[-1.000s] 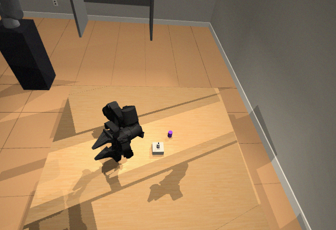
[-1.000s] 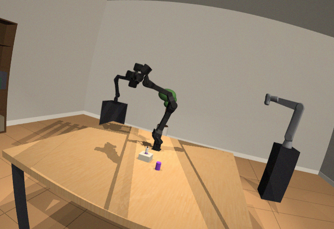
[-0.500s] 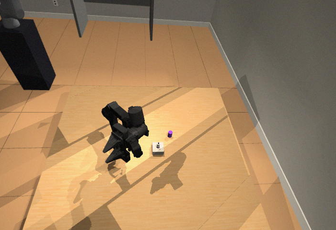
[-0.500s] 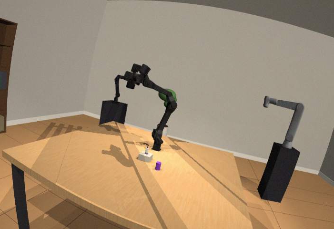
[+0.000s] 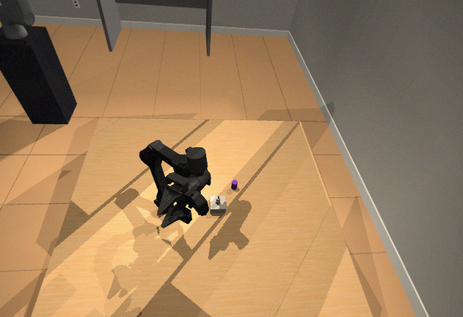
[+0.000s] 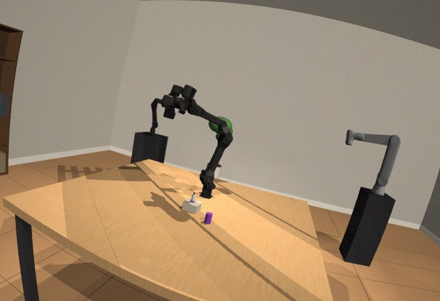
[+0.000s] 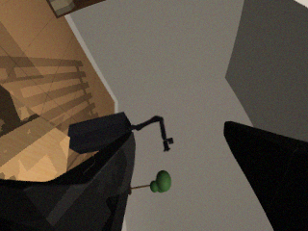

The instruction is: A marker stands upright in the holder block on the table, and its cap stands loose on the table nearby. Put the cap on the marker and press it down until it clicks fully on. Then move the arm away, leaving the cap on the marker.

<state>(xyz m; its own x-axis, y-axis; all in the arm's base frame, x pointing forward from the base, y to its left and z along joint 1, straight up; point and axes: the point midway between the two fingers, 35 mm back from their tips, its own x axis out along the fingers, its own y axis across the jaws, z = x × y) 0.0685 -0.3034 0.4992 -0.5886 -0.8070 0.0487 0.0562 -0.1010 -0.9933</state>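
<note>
My gripper tip is 480 mm above the purple cap, 450 mm to the right of it and 300 mm short of it. From my gripper tip the other things lie so: pale holder block: 480 mm below, 330 mm to the left, 200 mm ahead.
</note>
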